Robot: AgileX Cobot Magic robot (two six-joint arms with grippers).
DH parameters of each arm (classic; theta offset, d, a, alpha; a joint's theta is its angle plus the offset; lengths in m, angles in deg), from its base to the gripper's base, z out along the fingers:
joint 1: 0 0.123 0 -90
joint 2: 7.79 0 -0.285 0
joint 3: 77.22 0 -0.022 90
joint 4: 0 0.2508 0 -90
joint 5: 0 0 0.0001 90
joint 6: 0 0.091 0 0
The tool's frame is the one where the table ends.
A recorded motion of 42 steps. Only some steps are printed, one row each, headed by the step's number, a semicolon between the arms.
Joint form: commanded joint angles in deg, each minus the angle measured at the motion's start. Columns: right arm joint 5, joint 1, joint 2, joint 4, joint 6, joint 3; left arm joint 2, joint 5, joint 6, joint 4, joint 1, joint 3.
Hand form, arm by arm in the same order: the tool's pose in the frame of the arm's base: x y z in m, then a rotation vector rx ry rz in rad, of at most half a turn. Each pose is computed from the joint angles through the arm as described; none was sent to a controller.
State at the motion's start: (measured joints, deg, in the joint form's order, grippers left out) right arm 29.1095 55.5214 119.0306 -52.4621 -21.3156 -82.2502; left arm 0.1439 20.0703 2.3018 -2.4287 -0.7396 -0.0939
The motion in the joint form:
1: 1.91 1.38 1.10 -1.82 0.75 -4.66; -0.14 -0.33 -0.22 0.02 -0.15 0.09
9: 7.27 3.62 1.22 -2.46 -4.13 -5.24; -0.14 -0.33 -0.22 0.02 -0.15 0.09
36: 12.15 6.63 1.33 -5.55 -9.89 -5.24; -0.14 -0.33 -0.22 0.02 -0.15 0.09
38: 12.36 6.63 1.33 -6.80 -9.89 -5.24; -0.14 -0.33 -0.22 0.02 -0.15 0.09
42: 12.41 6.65 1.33 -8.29 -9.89 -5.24; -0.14 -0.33 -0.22 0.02 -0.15 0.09
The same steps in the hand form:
1: 0.2844 0.3664 0.1875 -2.0489 1.2374 -0.6293; 0.0535 -0.0021 0.1821 0.0212 1.8279 -0.0262
9: 0.2729 0.3705 0.1885 -2.1446 1.1661 -0.7388; 0.0535 -0.0021 0.1821 0.0212 1.8279 -0.0262
36: 0.2569 0.3772 0.1892 -2.2605 1.0091 -0.8815; 0.0535 -0.0021 0.1821 0.0212 1.8279 -0.0262
38: 0.2579 0.3770 0.1902 -2.2607 0.9898 -0.9045; 0.0535 -0.0021 0.1821 0.0212 1.8279 -0.0262
42: 0.2587 0.3772 0.1914 -2.2598 0.9637 -0.9286; 0.0535 -0.0021 0.1821 0.0212 1.8279 -0.0262

